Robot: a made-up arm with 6 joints.
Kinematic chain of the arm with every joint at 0, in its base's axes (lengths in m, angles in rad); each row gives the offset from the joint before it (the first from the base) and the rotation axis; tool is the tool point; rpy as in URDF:
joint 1: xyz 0 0 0.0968 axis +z
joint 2: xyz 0 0 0 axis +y
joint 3: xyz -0.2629 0 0.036 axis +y
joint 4: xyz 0.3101 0 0.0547 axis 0.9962 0 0.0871
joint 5: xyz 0 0 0 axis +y
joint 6: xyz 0.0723 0 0.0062 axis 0.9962 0 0.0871
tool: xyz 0 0 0 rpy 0 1.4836 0
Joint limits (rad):
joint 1: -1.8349..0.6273
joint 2: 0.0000..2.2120
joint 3: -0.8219..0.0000
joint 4: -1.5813..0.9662
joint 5: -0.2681..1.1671
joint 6: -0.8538..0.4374
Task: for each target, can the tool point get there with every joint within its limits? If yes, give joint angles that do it. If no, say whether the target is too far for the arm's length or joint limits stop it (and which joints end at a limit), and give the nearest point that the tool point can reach.
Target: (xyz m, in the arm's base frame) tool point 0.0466 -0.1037 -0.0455
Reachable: yes | joints -1.2277 1.8347 -0.1187 -1.0688 -0.1431 0.0150
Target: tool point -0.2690 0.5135 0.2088
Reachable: no: joint limits stop it (at a limit: joint 1, joint 4, joint 5) | nearest point 0.0354 0.0936 0.2088 | short by 0.519 m
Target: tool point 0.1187 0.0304 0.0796
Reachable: yes | joints 0.0763 0.8275 -0.0980 0.3822 0.8992 -0.5833
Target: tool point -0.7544 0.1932 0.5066
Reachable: no: too far | nearest point -0.0972 0.0249 0.4200 | short by 0.684 m
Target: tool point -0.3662 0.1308 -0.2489
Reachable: no: joint limits stop it (at a limit: joint 1, joint 2, joint 4) | nearest point -0.0718 -0.0351 -0.0434 | short by 0.395 m
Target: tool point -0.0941 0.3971 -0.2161
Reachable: no: joint limits stop it (at a limit: joint 1, joint 2, joint 4) | nearest point 0.1038 0.1393 -0.0631 | short by 0.359 m
